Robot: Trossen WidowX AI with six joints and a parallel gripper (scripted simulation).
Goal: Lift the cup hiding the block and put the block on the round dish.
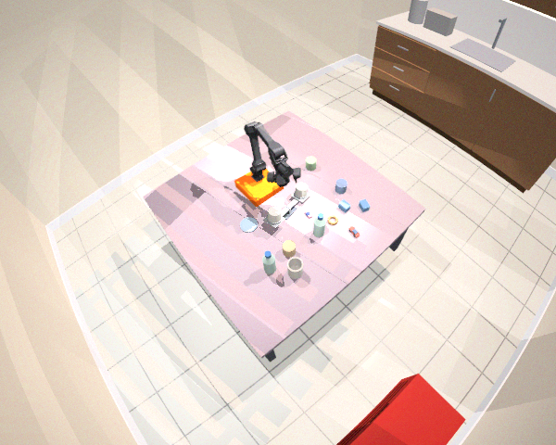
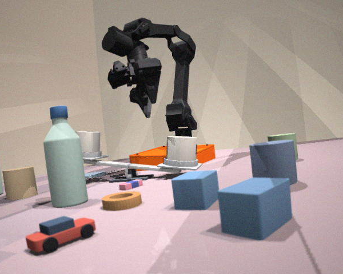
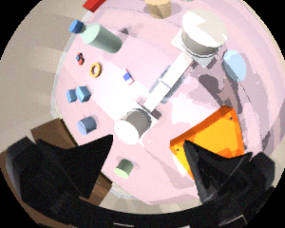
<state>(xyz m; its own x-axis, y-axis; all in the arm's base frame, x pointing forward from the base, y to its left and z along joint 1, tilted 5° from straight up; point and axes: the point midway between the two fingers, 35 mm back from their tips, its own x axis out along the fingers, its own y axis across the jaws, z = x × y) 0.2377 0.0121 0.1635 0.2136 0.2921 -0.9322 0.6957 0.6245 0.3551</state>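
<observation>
Now: gripper tip 11 cm above the white cup, 10 cm to the right of it and 2 cm short of it. The rest, counted from my gripper tip: whitish cup 19 cm to the right, 7 cm ahead, 6 cm below; pale teal block 13 cm below, 8 cm to the left, 2 cm ahead; round pale blue dish 28 cm to the right, 16 cm below, 4 cm behind.
</observation>
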